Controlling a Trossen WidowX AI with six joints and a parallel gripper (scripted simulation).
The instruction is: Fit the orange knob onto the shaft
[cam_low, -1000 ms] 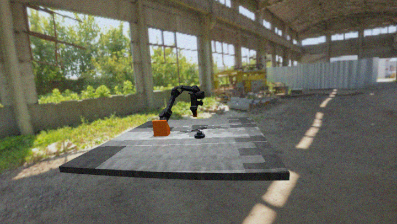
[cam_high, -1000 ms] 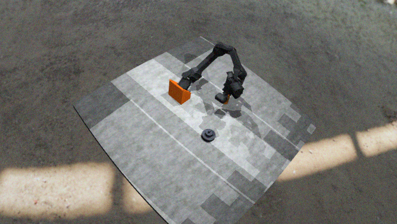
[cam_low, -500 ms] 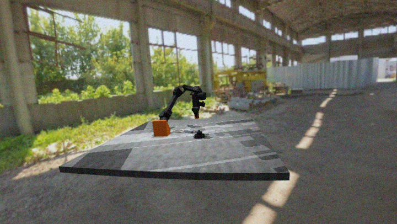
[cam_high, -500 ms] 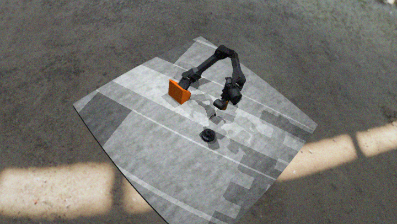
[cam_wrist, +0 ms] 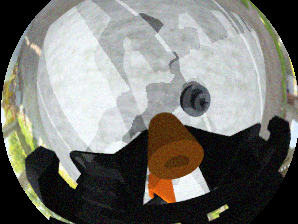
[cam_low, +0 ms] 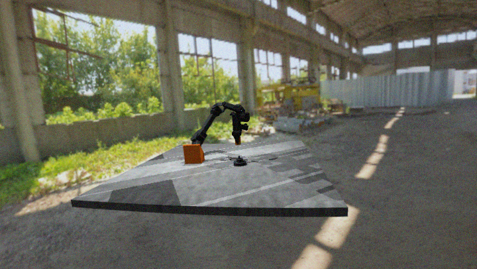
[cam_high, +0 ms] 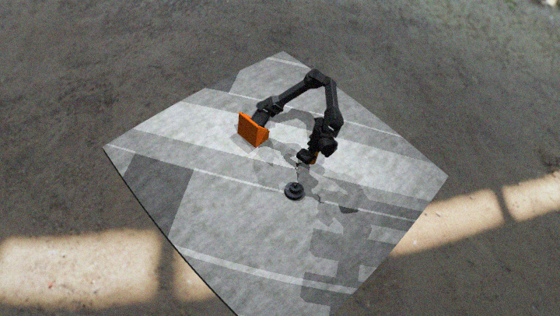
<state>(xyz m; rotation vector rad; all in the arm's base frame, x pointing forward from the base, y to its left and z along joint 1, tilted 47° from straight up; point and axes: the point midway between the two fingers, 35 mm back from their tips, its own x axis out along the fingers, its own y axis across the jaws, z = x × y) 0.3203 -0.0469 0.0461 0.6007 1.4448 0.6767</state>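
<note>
My gripper tip is now 100 mm to the left of the dark round pedestal, 100 mm above it and 10 mm short of it. Round my gripper tip: orange knob (20 mm above).
</note>
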